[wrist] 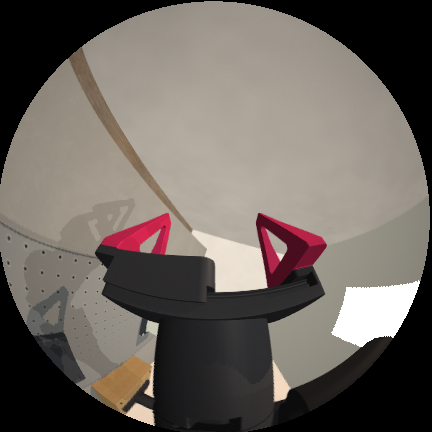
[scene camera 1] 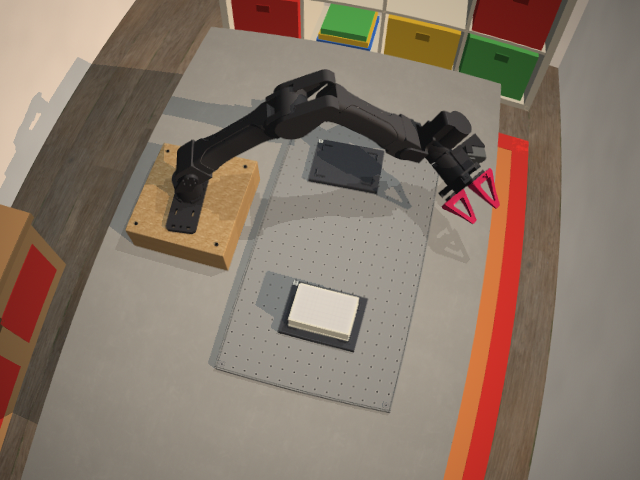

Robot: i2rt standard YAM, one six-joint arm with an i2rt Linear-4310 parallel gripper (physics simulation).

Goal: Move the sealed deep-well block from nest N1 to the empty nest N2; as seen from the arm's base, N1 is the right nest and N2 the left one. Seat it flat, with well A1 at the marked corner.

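Note:
The white sealed deep-well block (scene camera 1: pixel 323 311) sits in the dark nest N1 (scene camera 1: pixel 316 342), the lower nest in the scene view. It looks flat there; its well A1 cannot be made out. A small white mark (scene camera 1: pixel 295 282) shows at that nest's upper left corner. The dark nest N2 (scene camera 1: pixel 347 165) (wrist: pixel 67 356) is empty, with a white mark at its upper left corner in the scene view. My gripper (scene camera 1: pixel 485 214) (wrist: pixel 212 217) is open and empty, its red fingers apart. It is raised beyond the pegboard's far edge from the base, well away from the block.
Both nests stand on the perforated board (scene camera 1: pixel 330 237). The arm's wooden base block (scene camera 1: pixel 232 206) (wrist: pixel 122 377) stands beside it. The arm reaches above N2 and casts shadows across the board. A shelf unit with coloured bins, including a yellow bin (scene camera 1: pixel 422 43), stands beyond the table.

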